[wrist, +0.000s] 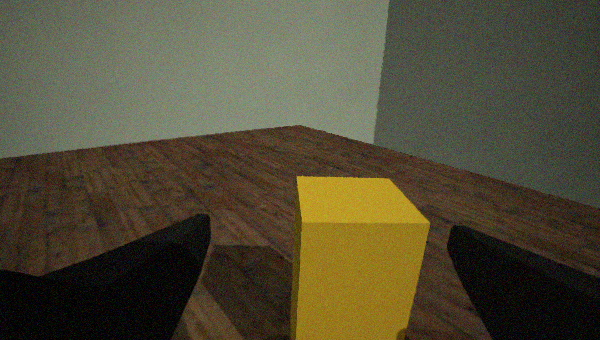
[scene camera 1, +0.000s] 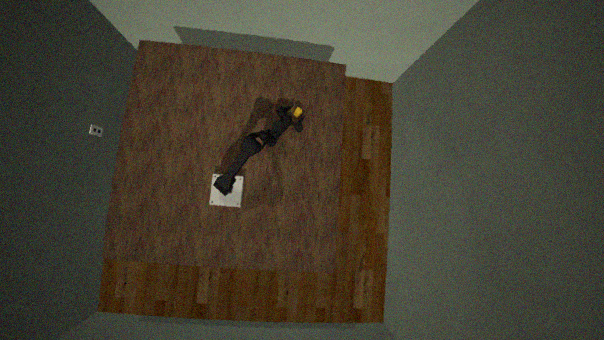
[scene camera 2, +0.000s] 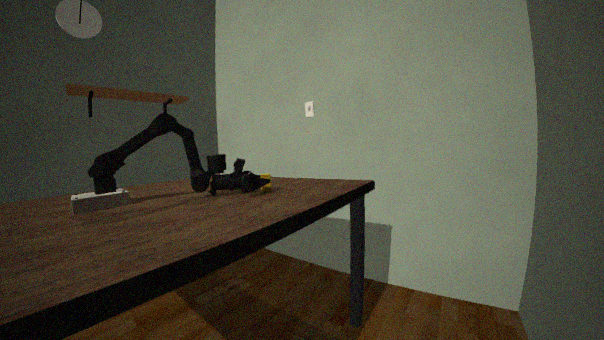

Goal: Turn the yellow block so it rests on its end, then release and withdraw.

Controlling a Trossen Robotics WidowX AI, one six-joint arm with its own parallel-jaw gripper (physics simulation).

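Observation:
The yellow block (scene camera 1: 298, 112) (scene camera 2: 266, 188) (wrist: 357, 280) stands upright on its end on the table. In the wrist view its top face and one tall side show, and its foot is cut off by the lower edge. My gripper (scene camera 1: 293, 118) (scene camera 2: 265, 182) (wrist: 331, 232) is open and held level, low over the table. Its fingers stand wide apart, one to each side of the block, and in the wrist view there is a gap between the block and each fingertip. In the second scene view a finger hides part of the block.
The wooden table (scene camera 1: 175, 100) (scene camera 2: 150, 235) (wrist: 125, 175) carries the arm's white base plate (scene camera 1: 235, 197) (scene camera 2: 100, 202). The table's far corner lies beyond the block. A wall shelf (scene camera 2: 130, 95) hangs behind the arm, and walls stand past the table edges.

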